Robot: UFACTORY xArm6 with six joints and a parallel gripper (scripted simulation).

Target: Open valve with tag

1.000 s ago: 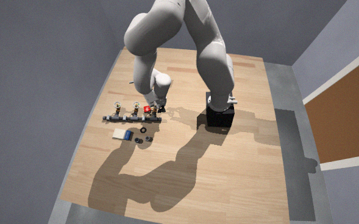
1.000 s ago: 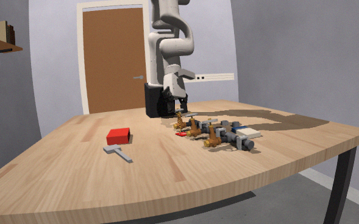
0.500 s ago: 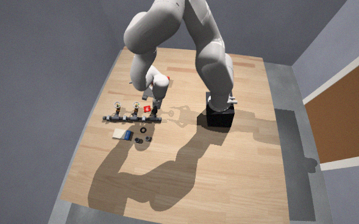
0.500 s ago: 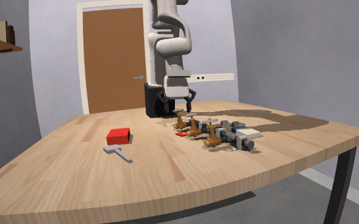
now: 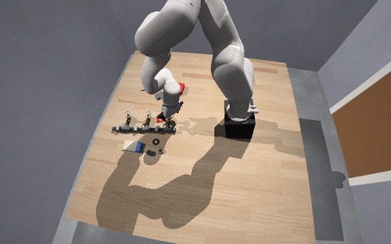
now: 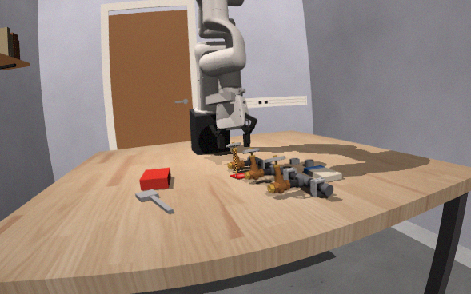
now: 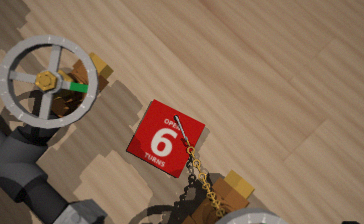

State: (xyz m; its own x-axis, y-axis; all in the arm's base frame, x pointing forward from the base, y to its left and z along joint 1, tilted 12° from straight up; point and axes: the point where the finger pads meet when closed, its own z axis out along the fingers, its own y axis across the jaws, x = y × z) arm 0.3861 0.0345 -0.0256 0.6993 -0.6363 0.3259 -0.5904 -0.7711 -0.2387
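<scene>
Now: hand 8 cm short of the red tag, 1 cm to the left of it and 8 cm above it. From my hand the other things lie so: grey hammer-like tool (21 cm ahead, 25 cm to the right, 8 cm below); then grey box (19 cm ahead, 21 cm to the left, 7 cm below); then red box (5 cm ahead, 25 cm to the right, 7 cm below).
</scene>
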